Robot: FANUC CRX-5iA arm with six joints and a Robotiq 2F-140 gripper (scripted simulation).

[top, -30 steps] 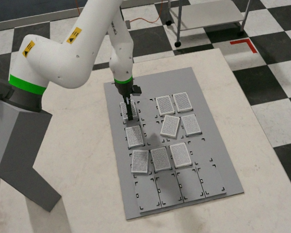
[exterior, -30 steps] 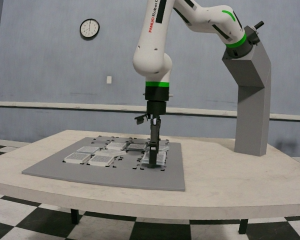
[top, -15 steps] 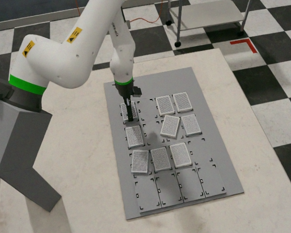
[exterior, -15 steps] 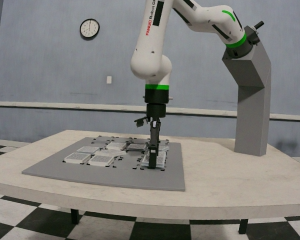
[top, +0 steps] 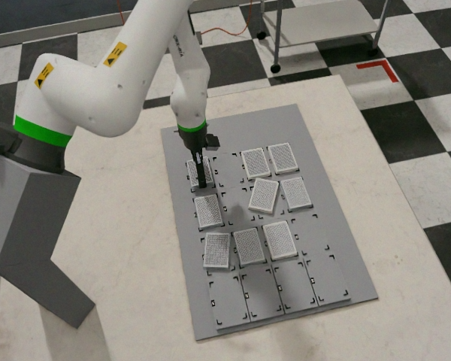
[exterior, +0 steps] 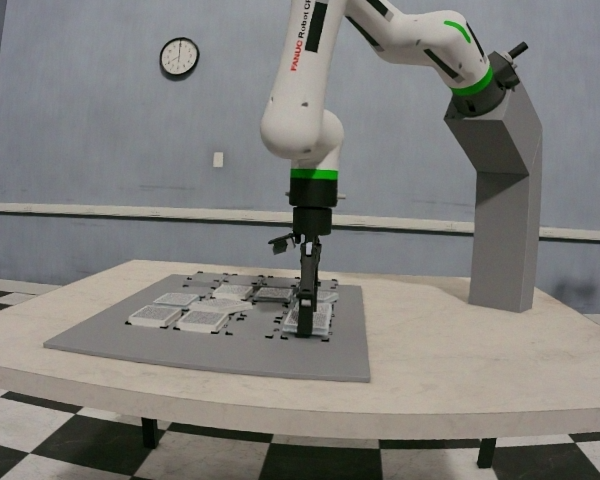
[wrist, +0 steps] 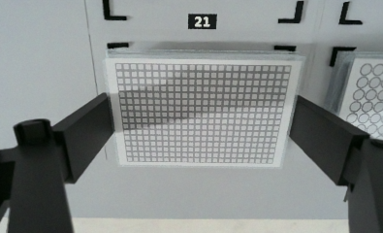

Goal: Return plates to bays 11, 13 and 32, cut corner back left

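My gripper is now 1 cm above the plate. Round my hand: bay label 21: 6 cm ahead, 3 cm below, 1 cm to the left; bay label 11: 5 cm behind, 3 cm below, 1 cm to the right.
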